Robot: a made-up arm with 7 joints. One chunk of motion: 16 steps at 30 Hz.
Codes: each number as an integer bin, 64 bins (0 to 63) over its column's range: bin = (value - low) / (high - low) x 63, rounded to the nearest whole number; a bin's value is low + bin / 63 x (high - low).
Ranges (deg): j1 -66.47..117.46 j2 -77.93..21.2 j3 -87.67..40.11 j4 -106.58..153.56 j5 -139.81..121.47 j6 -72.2..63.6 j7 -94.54..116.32
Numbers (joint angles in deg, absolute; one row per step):
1: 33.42 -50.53 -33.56 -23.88 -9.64 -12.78 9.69
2: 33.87 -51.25 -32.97 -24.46 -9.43 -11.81 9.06
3: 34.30 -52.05 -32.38 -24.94 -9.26 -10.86 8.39
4: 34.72 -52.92 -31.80 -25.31 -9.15 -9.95 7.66
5: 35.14 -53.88 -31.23 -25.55 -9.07 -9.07 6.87
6: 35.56 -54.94 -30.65 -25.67 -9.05 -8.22 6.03
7: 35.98 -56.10 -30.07 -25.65 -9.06 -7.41 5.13
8: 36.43 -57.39 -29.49 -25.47 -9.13 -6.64 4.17
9: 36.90 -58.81 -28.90 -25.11 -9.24 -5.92 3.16
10: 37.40 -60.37 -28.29 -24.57 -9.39 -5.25 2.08
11: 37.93 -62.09 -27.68 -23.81 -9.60 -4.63 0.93
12: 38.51 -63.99 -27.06 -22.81 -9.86 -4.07 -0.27
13: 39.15 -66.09 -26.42 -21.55 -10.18 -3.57 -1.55
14: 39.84 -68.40 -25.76 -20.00 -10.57 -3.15 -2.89
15: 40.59 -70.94 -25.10 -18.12 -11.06 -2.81 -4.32
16: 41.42 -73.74 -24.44 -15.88 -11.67 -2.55 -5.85
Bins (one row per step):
1: 34 17 27 20 31 28 31
2: 34 17 27 20 31 28 31
3: 35 16 27 20 31 28 31
4: 35 16 28 20 32 29 31
5: 35 15 28 20 32 29 30
6: 35 15 28 20 32 30 30
7: 35 14 28 20 32 30 30
8: 35 13 29 20 32 30 29
9: 35 12 29 20 31 31 29
10: 36 11 29 20 31 31 29
11: 36 10 30 20 31 31 29
12: 36 9 30 20 31 32 28
13: 36 8 30 21 31 32 28
14: 36 6 31 21 31 32 27
15: 37 4 31 21 31 32 27
16: 37 3 31 22 31 32 26

